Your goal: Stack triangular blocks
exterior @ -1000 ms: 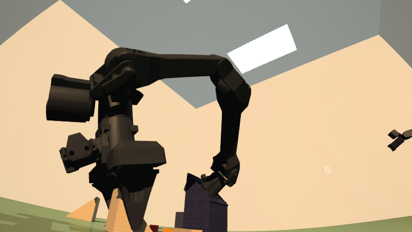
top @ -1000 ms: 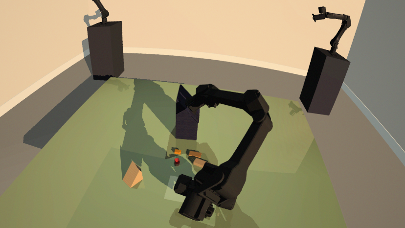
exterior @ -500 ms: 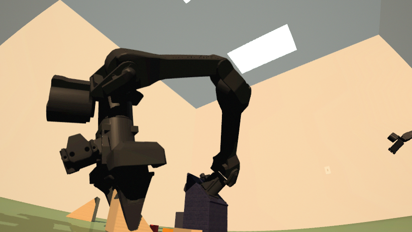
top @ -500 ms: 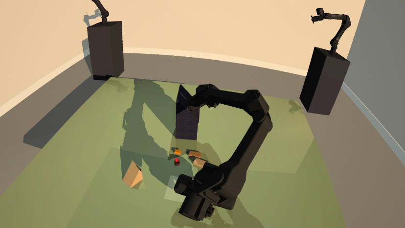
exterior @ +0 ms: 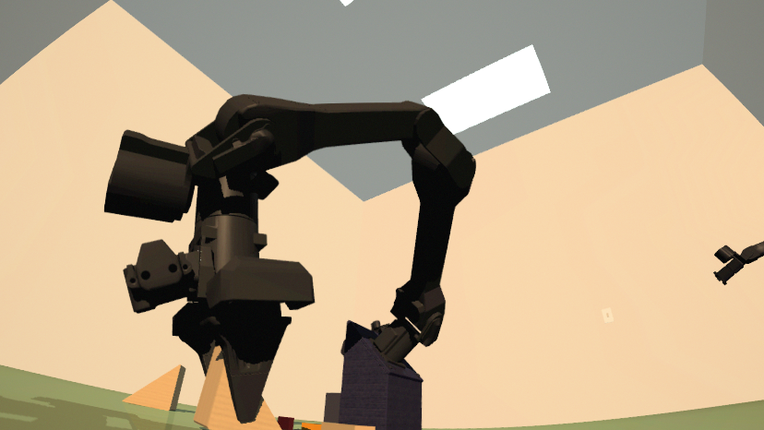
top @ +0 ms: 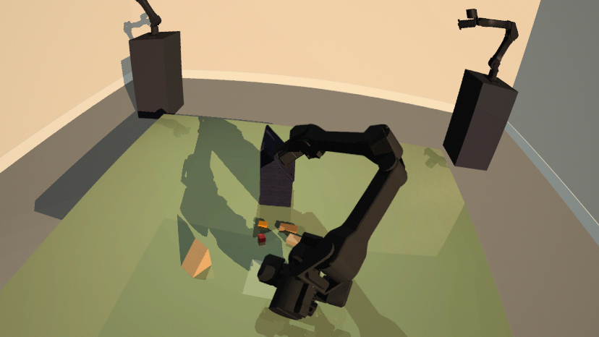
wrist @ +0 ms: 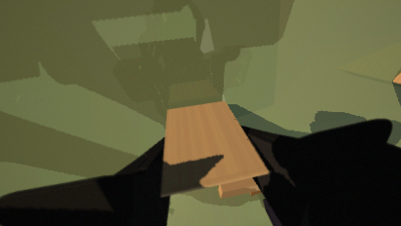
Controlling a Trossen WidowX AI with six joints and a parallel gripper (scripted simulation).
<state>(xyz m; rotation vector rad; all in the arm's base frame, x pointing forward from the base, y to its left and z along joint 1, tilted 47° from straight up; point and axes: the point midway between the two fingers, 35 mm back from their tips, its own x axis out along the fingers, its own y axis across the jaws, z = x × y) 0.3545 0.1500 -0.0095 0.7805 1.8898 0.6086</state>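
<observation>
Now: gripper tip 21 cm past the brown block, 6 cm to the left of it and 1 cm above it. Round my gripper tip: orange cube (21 cm behind, 13 cm to the right, 1 cm below).
</observation>
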